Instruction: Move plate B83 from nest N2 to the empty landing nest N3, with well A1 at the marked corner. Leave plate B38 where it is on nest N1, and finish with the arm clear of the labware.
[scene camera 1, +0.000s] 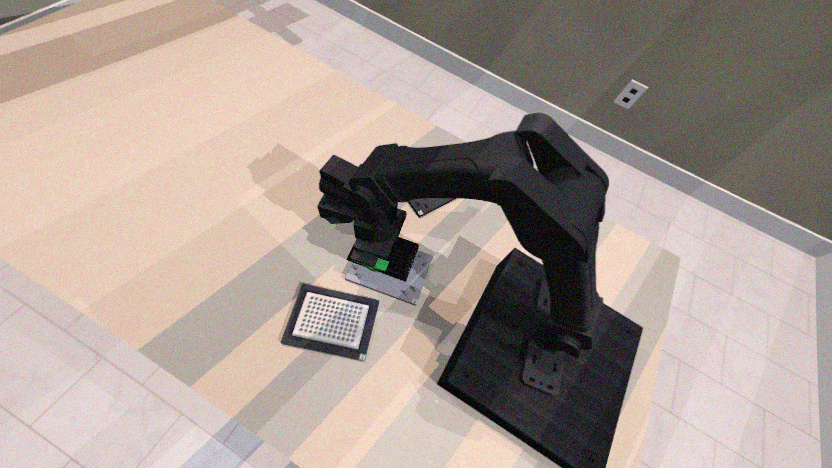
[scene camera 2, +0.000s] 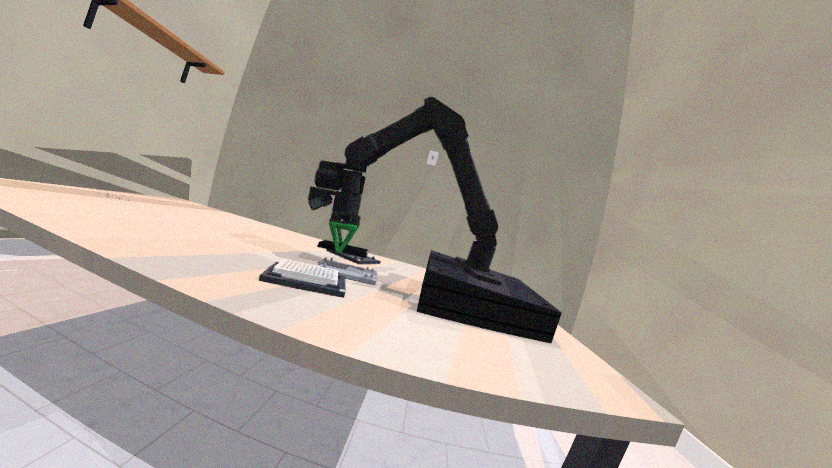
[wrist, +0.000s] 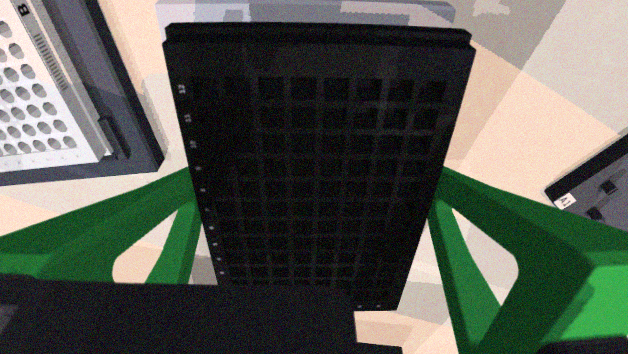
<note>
In view: my gripper (scene camera 1: 380, 251) and a grey metal nest plate (scene camera 1: 409, 291).
My gripper is seen too in scene camera 2 (scene camera 2: 340, 250) and in the wrist view (wrist: 314, 177). The grey metal nest plate is seen too in the wrist view (wrist: 446, 21).
</note>
